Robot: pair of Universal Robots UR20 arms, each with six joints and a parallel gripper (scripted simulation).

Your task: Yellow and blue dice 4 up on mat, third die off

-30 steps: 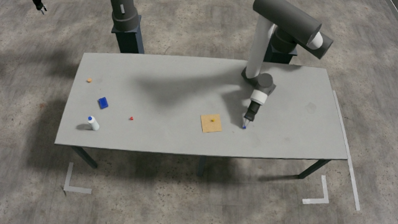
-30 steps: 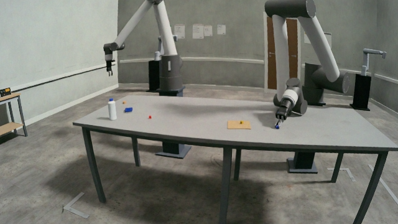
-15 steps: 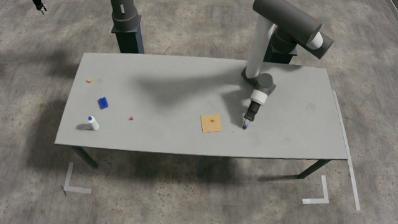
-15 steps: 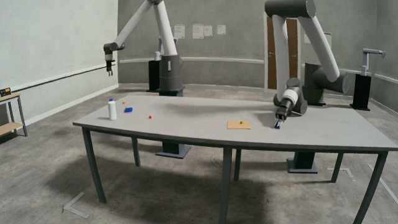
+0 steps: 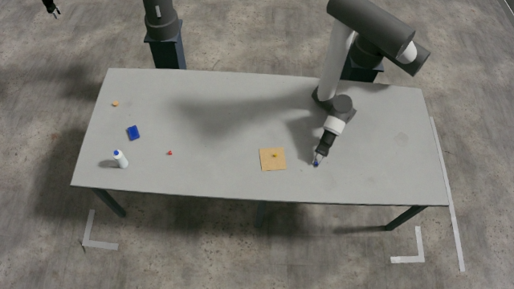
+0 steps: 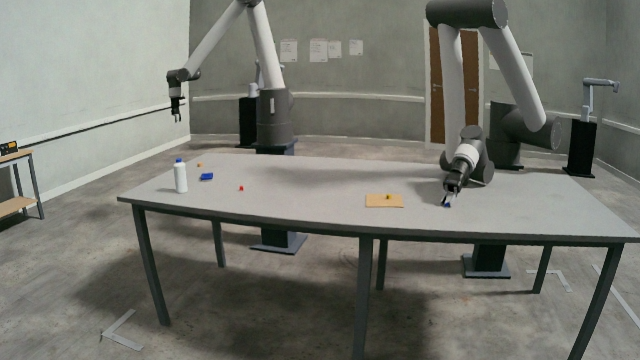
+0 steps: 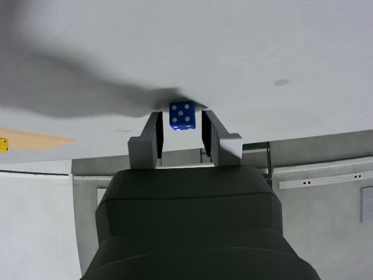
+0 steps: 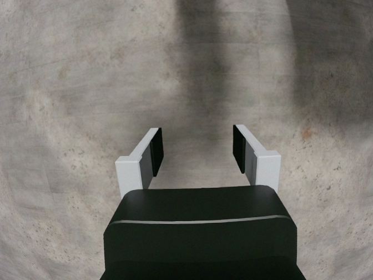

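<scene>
Right now the blue die is 1 cm below my left hand. Round my left hand: red die 7 cm ahead, 83 cm to the right, 1 cm below; then yellow die 1 cm behind, 24 cm to the right, 1 cm below; then tan mat 1 cm ahead, 25 cm to the right, 2 cm below.
</scene>
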